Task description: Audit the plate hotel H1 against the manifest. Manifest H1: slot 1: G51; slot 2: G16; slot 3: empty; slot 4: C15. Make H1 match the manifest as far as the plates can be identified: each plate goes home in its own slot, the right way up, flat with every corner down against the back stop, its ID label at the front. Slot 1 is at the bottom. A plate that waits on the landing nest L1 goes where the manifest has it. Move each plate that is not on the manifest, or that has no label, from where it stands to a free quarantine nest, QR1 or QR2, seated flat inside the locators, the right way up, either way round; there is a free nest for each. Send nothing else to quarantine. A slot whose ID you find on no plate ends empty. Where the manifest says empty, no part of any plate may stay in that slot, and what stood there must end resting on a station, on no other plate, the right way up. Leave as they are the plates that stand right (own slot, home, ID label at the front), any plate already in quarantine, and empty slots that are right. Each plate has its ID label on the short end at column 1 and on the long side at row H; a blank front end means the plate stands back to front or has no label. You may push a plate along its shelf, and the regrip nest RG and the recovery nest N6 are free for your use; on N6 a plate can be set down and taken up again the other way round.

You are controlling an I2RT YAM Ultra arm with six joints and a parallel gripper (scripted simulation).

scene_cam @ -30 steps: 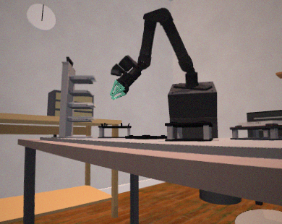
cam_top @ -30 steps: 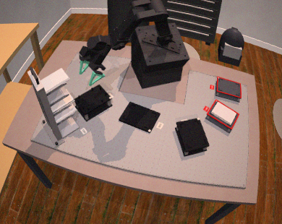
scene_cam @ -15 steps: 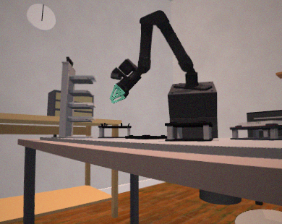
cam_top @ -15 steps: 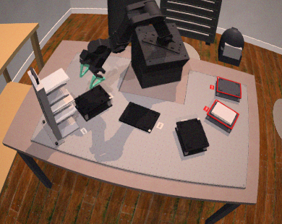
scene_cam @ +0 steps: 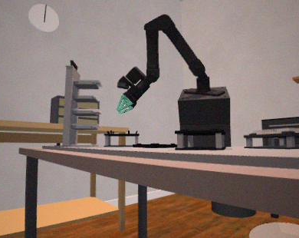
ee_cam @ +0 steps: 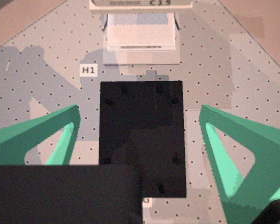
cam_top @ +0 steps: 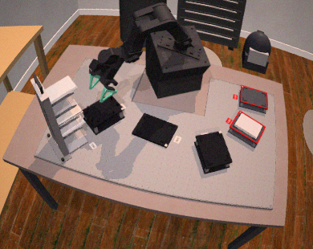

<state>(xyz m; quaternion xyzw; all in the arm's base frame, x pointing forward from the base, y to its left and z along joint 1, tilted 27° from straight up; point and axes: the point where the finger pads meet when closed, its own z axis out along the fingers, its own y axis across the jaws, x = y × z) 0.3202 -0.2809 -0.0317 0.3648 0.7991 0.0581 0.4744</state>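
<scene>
Right now my hand is 10 mm past the black regrip nest, 10 mm to the right of it and 120 mm above it. Also, from my hand: RG label: 100 mm behind, 70 mm to the left, 180 mm below; plate hotel H1: 190 mm ahead, 140 mm to the right, 10 mm above; H1 tag: 140 mm ahead, 20 mm to the left, 180 mm below.
</scene>
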